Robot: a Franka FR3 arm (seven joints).
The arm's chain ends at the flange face. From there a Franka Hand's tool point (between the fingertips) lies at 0.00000 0.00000 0.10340 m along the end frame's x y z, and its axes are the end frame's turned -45 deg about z.
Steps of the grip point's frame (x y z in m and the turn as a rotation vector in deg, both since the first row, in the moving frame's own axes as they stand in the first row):
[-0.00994, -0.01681, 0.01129, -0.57, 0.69, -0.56]
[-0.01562, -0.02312, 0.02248, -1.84, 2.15, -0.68]
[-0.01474, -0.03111, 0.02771, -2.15, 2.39, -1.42]
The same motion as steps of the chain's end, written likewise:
[-0.02052, -0.00470, 0.01130, 0.08, 0.89, -0.56]
[-0.03248, -0.00488, 0.02261, 0.22, 2.82, -0.68]
[-0.03821, -0.01120, 0.02787, 0.17, 3.21, -1.42]

